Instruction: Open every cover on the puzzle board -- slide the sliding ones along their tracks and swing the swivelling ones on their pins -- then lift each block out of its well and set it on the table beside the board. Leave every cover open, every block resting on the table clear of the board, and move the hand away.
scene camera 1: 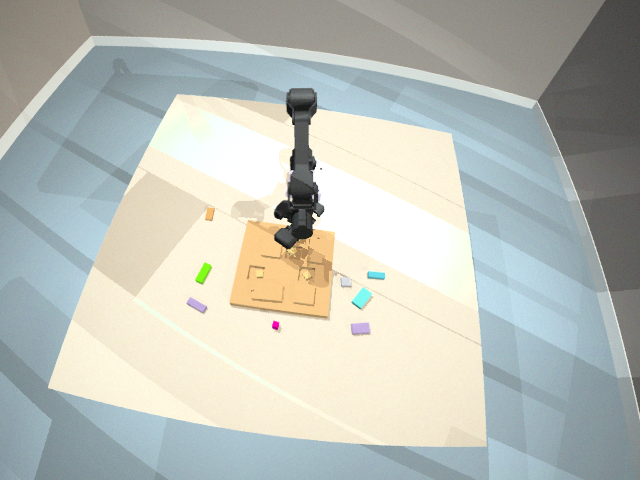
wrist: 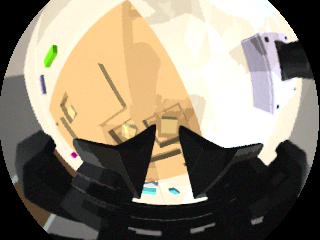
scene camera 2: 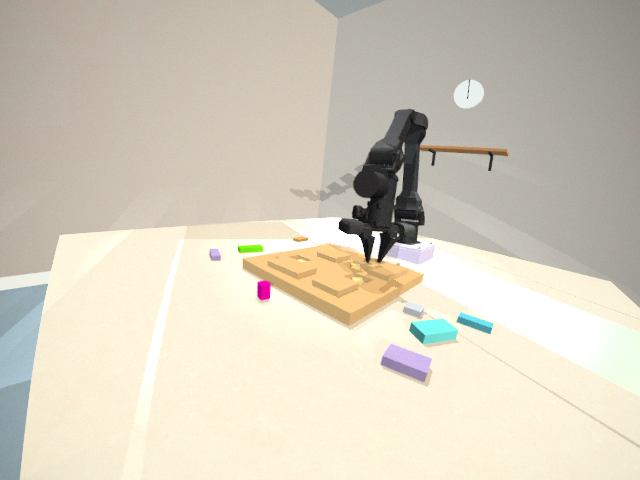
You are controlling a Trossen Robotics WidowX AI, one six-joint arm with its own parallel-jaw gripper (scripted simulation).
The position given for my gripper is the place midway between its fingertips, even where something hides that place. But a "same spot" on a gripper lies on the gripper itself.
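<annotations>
You can find my gripper in scene camera 1, in scene camera 2, and also in the wrist view (167, 128). On my gripper (scene camera 1: 283, 236) and (scene camera 2: 348, 219) are the same spot. There's a tan puzzle board too, and on the board (scene camera 1: 324, 286) and (scene camera 2: 374, 292) are one and the same spot.
</annotations>
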